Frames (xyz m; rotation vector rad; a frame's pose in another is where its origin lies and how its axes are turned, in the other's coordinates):
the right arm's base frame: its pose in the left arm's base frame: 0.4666 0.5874 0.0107 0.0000 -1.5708 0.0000
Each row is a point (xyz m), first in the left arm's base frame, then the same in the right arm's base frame.
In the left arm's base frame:
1: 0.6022 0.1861 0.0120
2: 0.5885 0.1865 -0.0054
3: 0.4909 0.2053 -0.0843
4: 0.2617 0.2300 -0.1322
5: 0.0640 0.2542 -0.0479
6: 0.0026 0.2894 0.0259
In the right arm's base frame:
1: 0.0013 -0.4013 -0.1356
2: -0.0161 -0.4009 -0.1219
3: -0.0950 -0.3821 -0.0243
4: -0.1429 -0.3574 0.2049
5: -0.0586 -0.3332 0.4026
6: 0.0152 -0.2980 0.4640

